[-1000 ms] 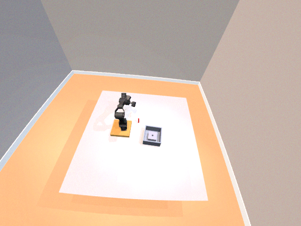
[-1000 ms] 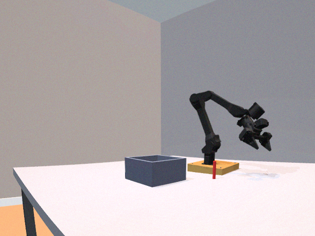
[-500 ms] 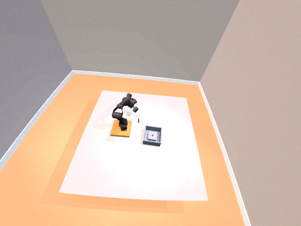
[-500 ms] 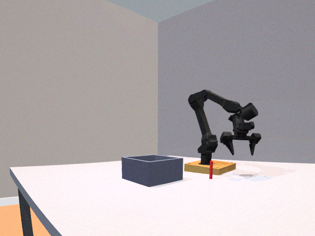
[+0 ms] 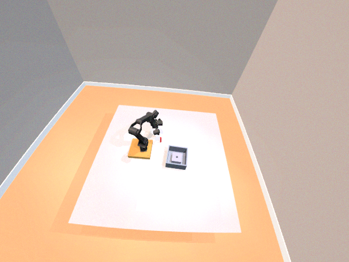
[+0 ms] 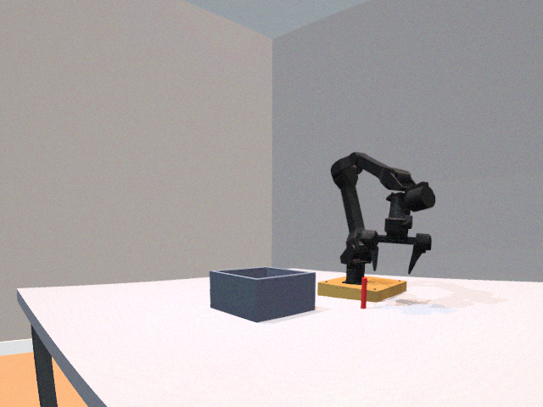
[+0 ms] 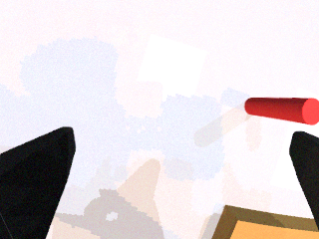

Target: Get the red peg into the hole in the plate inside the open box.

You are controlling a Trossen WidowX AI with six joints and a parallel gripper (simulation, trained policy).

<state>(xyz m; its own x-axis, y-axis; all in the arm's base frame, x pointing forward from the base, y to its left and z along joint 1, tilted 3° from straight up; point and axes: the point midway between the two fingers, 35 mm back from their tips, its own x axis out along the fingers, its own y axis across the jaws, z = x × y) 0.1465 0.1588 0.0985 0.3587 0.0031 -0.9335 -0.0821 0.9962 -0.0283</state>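
The red peg lies 7 cm to the right of my gripper tip, 5 cm below it and 2 cm ahead of it. The rest, counted from my gripper tip: grey box 29 cm to the right, 15 cm ahead, 7 cm below; then plate 29 cm to the right, 15 cm ahead, 5 cm below.
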